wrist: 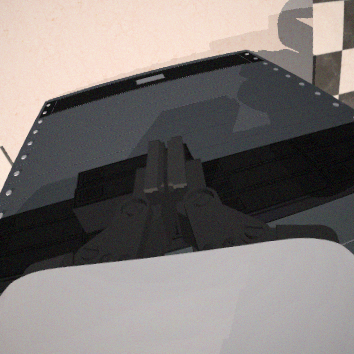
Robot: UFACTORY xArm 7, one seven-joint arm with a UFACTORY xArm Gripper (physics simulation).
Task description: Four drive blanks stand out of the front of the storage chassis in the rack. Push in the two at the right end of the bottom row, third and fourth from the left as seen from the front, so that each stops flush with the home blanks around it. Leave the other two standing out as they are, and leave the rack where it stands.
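Frame: origin at the arm's base, x ahead, y right, z down, level; metres.
Where they show: gripper, fingertip midpoint: (170, 162).
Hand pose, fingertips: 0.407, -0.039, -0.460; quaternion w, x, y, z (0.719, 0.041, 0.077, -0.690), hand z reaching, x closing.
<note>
After its pixels a point has its place, as x, y, z.
The storage chassis (200, 90) {0.511, -0.137, -0.127} shows its grey-blue top panel, with its dark front (295, 162) {0.497, -0.160, -0.389} crossing the wrist view below it. A dark drive blank (112, 180) {0.463, 0.009, -0.380} stands out from the front, left of and partly behind the fingers; the rest of that raised dark shape runs behind them to their right side. My gripper (170, 162) {0.407, -0.039, -0.460} is shut and empty, with its fingers close together over the raised shape and the panel edge in this view. Whether the tips touch anything, I cannot tell. The fingers and gripper body hide much of the front, and the separate blanks and rows are too dark to tell apart.
A black strip with a pale label (150, 79) {0.510, -0.064, 0.003} crosses the far end of the chassis top. Rivets line both side edges. A pale surface (100, 40) {0.416, 0.017, 0.087} lies beyond, with a checkered area (327, 67) at the upper right. The robot's pale body (165, 305) {0.380, -0.027, -0.548} fills the bottom.
</note>
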